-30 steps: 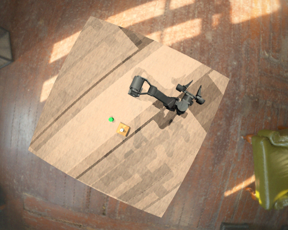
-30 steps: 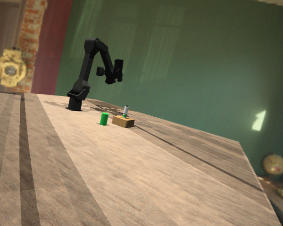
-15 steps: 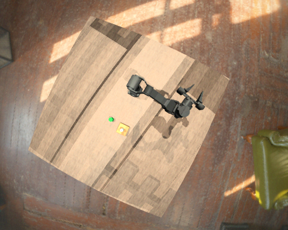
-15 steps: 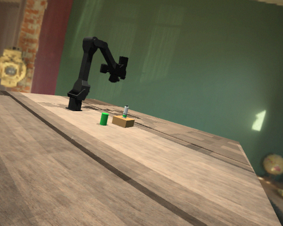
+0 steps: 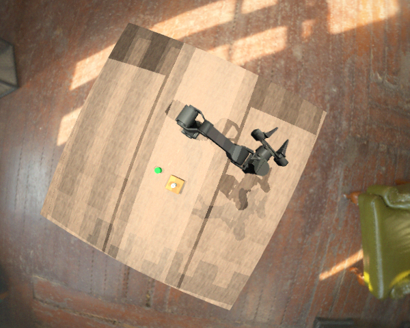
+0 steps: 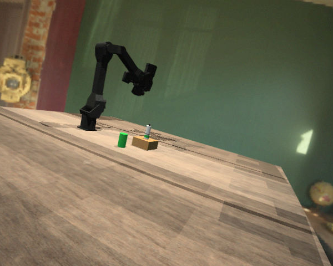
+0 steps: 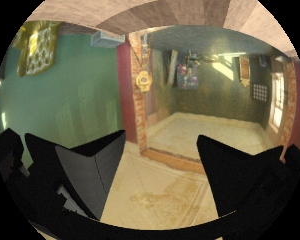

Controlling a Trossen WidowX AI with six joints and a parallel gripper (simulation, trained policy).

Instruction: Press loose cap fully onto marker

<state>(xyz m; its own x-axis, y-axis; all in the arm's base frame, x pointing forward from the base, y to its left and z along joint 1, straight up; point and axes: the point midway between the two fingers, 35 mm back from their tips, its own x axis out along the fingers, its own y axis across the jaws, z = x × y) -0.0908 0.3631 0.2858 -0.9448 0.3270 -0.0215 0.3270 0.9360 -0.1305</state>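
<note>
Now: the green cap 440 mm to the right of my gripper tip, 380 mm ahead of it and 260 mm below it. Round my gripper tip: tan holder block: 410 mm ahead, 330 mm to the right, 270 mm below.
</note>
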